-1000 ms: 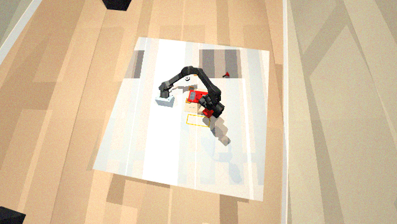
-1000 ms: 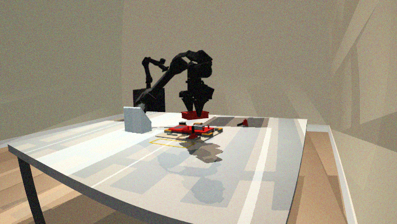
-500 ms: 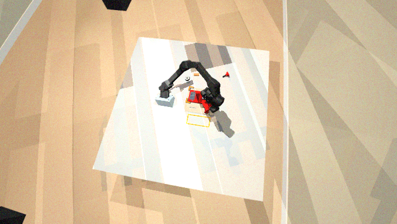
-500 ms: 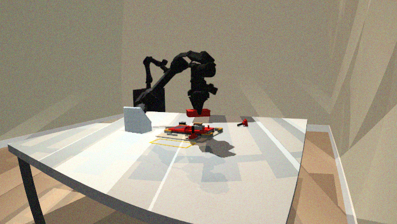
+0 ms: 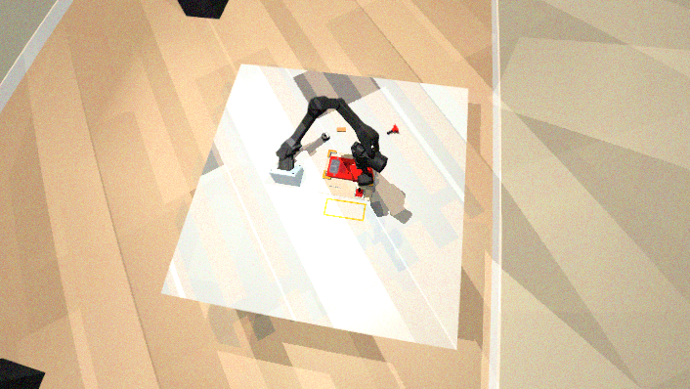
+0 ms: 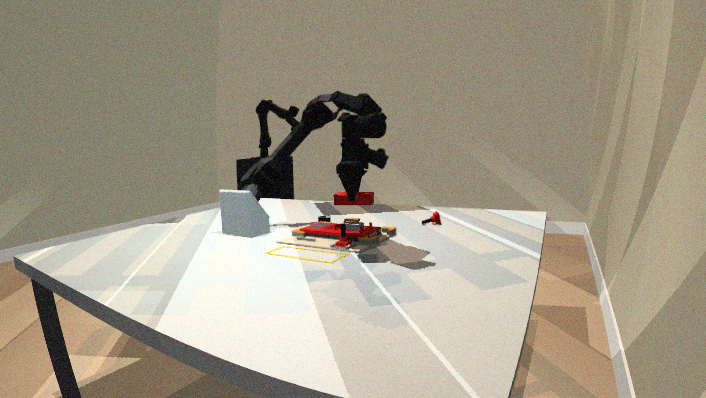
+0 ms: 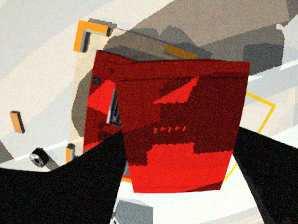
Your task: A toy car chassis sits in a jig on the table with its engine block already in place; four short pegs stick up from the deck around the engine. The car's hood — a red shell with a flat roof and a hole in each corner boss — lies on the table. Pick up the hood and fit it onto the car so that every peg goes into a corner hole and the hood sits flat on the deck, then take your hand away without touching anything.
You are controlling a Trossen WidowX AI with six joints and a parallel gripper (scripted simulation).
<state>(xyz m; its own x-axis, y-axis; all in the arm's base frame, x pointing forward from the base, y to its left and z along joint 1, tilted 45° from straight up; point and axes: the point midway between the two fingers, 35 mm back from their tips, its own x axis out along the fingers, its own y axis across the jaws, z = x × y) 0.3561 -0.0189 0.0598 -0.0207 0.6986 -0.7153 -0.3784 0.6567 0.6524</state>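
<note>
Right now my gripper tip is 60 mm past the jig, 40 mm to the right of it and 100 mm above it. From my gripper tip the other things lie so: red hood 10 mm above.
</note>
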